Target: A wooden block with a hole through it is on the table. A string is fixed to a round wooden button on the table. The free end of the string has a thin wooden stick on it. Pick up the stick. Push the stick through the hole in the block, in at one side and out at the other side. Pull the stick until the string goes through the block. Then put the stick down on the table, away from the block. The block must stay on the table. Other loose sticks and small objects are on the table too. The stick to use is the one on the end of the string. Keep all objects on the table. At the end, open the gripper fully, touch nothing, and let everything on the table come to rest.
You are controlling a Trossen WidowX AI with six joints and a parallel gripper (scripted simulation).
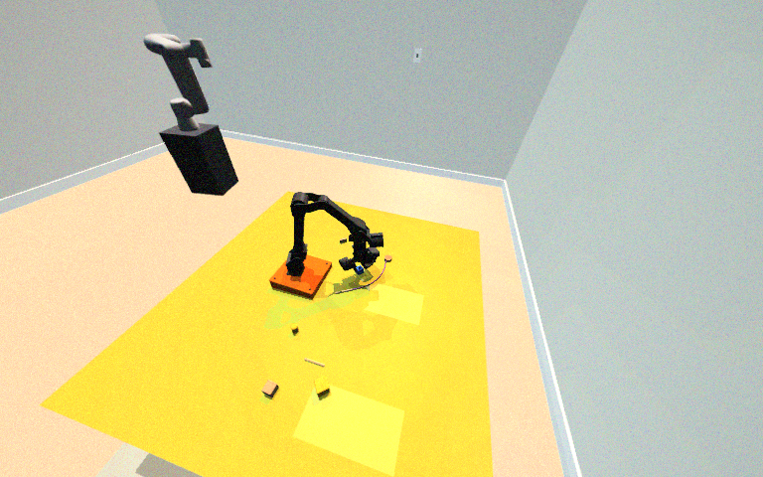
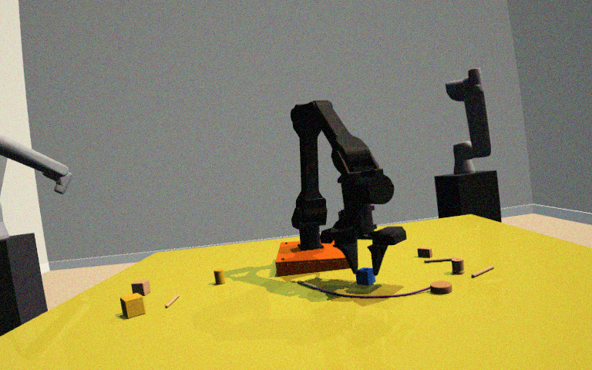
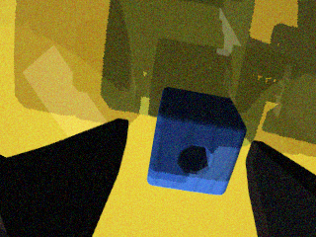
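The blue block is right at my gripper tip. The rest, counted from my gripper tip: yellow cylinder: 200 mm behind, 320 mm to the right; then wooden cylinder: 50 mm ahead, 190 mm to the left; then round wooden button: 130 mm ahead, 100 mm to the left, 10 mm below.
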